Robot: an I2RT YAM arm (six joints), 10 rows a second.
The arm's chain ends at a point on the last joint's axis. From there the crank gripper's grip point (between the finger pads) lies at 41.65 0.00 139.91 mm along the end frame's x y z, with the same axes.
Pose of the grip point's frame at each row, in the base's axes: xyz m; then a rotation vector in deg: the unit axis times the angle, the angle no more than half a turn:
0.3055, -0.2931, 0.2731, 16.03, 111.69, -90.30
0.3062, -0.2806, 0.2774, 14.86, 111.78, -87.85
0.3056, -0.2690, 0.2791, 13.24, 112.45, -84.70
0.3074, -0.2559, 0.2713, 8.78, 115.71, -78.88
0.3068, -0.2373, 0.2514, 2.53, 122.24, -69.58
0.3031, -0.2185, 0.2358, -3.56, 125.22, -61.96
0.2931, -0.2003, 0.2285, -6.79, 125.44, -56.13
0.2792, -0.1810, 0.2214, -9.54, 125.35, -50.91
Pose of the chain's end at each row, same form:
0.2933, -0.1529, 0.3118, 16.03, 111.69, -90.30
0.2888, -0.1416, 0.3184, 14.86, 111.78, -87.85
0.2821, -0.1321, 0.3238, 13.24, 112.45, -84.70
0.2742, -0.1244, 0.3253, 8.78, 115.71, -78.88
0.2642, -0.1172, 0.3225, 2.53, 122.24, -69.58
0.2511, -0.1092, 0.3174, -3.56, 125.22, -61.96
0.2328, -0.0998, 0.3155, -6.79, 125.44, -56.13
0.2119, -0.0891, 0.3126, -9.54, 125.35, -50.91

